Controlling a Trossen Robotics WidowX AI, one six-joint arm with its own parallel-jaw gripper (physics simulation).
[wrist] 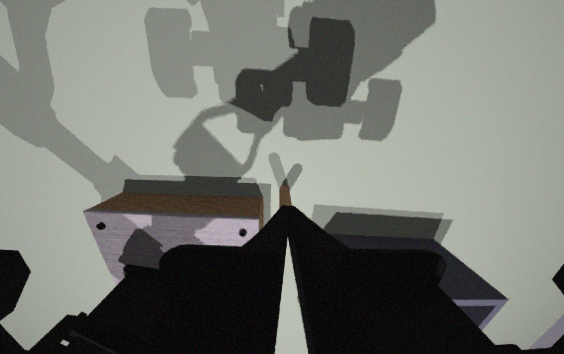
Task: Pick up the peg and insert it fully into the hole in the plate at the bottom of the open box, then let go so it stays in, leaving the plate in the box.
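Frame: origin at the arm's base, x left, y back, z up, level; millimetres.
Where they show: gripper, fingertip midpoint: (pixel 287 211); arm's base, link origin: (pixel 153 285).
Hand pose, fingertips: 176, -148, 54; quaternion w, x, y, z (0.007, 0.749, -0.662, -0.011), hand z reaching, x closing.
Note:
Things, the pixels of their top centre, and the offset from my fingertips, as dx, dy, dz. Level surfaces: height alone.
- peg, top centre: (pixel 286 226) -31, -7, -26
- dark box, top centre: (pixel 399 349) -180, -177, -8
- pale surface, surface height: dz -106
My gripper (pixel 287 211) is shut, its black fingertips meeting in front of the peg. The gap farther down between the fingers shows pale surface. The peg (pixel 285 195), thin and brown, shows as a short stretch just beyond the fingertips. It seems to stand upright on the pale surface, with two short shadows forking from its foot; the fingers hide the rest. A dark box (pixel 462 272) with a pale lilac rim stands at the right, partly behind the right finger. The fingers hide much of it, and the plate and its hole cannot be made out.
A wooden block (pixel 195 204) with a pale lilac face and two dark round spots stands left of the peg, partly behind the left finger. A lilac strip (pixel 549 334) shows at the lower right edge. Shadows of the arm cross the pale surface (pixel 490 125) at the top.

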